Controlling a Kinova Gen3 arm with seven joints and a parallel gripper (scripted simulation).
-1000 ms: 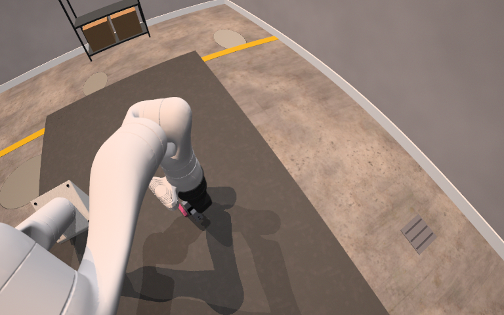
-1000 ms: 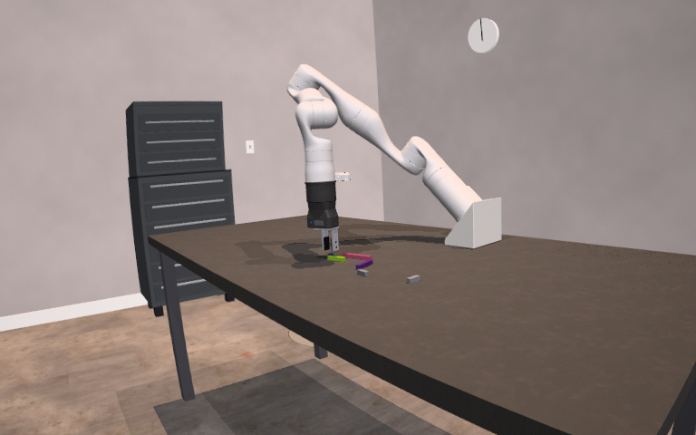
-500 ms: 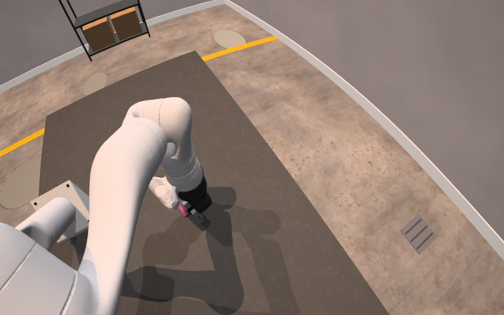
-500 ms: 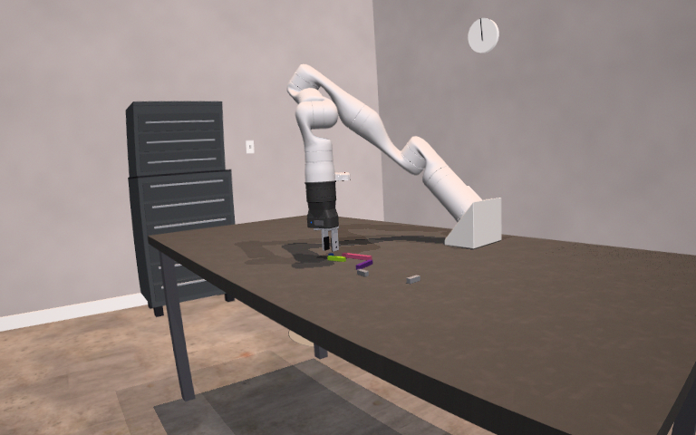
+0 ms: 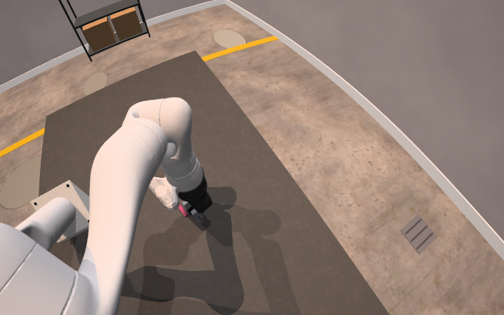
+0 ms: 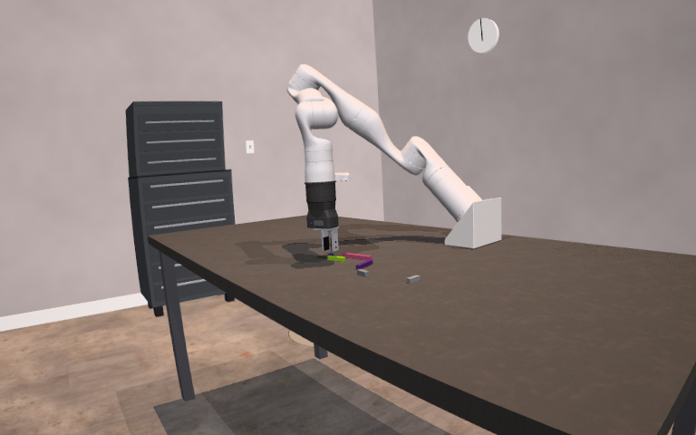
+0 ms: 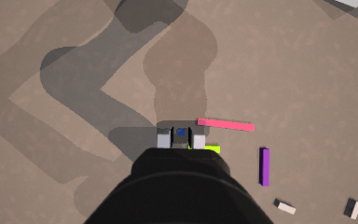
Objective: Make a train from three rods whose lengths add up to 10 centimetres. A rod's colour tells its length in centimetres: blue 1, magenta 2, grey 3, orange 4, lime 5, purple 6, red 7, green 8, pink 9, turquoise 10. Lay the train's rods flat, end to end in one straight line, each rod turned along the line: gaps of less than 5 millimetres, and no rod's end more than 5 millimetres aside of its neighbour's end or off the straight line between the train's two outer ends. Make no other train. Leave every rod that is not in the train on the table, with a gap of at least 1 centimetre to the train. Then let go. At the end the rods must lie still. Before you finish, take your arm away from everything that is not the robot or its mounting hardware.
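The blue rod is 3 cm below my hand. Round my hand: lime rod 1 cm ahead, 4 cm to the left, 3 cm below; purple rod 15 cm to the left, 3 cm below; pink rod 4 cm behind, 6 cm to the left, 3 cm below.
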